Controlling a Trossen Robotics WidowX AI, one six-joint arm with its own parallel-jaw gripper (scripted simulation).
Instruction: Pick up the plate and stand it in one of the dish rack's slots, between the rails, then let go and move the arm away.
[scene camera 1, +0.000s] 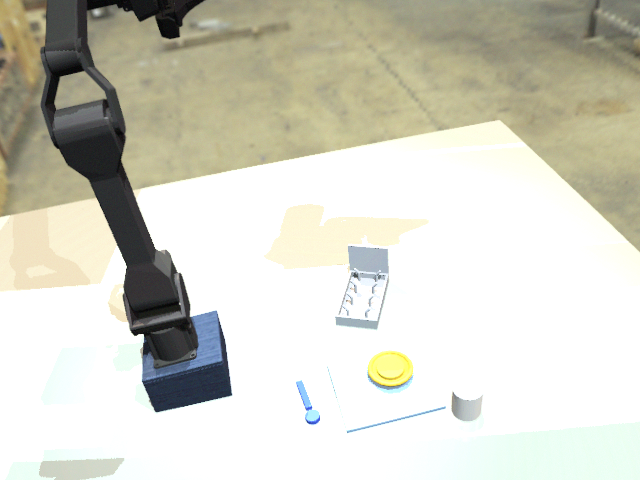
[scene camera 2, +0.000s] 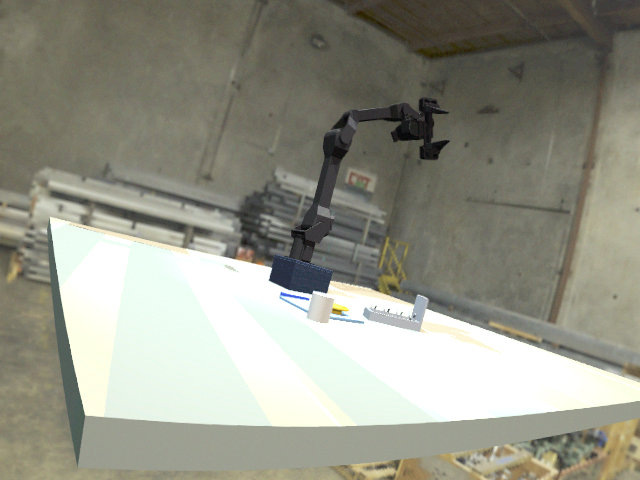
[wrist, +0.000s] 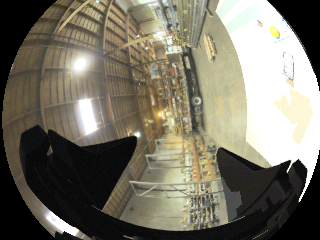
Labels:
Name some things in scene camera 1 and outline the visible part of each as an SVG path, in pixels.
A yellow plate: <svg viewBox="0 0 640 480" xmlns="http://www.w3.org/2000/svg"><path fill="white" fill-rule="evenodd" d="M373 356L368 364L368 372L371 378L380 385L389 387L399 386L407 382L412 376L413 364L407 354L398 350L390 350Z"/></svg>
A grey dish rack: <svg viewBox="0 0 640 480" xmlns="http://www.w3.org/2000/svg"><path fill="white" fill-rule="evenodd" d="M348 244L350 271L336 311L336 326L378 330L389 285L388 247Z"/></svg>

